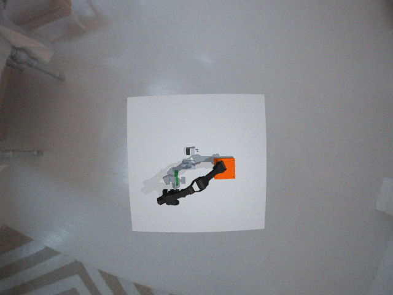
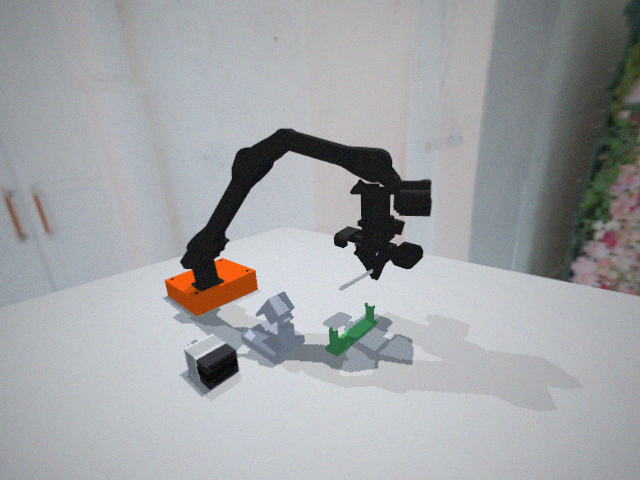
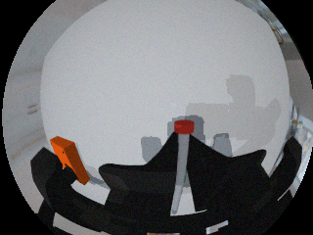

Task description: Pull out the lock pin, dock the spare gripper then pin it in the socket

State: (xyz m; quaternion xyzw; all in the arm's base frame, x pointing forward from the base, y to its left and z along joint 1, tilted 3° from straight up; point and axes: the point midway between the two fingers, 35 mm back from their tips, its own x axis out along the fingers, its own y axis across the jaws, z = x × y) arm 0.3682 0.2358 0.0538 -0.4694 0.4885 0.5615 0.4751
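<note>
Right now my gripper tip is 100 mm to the left of the green cradle, 60 mm above it and 20 mm short of it. From my gripper tip the other things lie so: grey mount (220 mm to the right, 70 mm behind, 30 mm below); spare gripper (350 mm to the right, 120 mm behind, 70 mm below).
</note>
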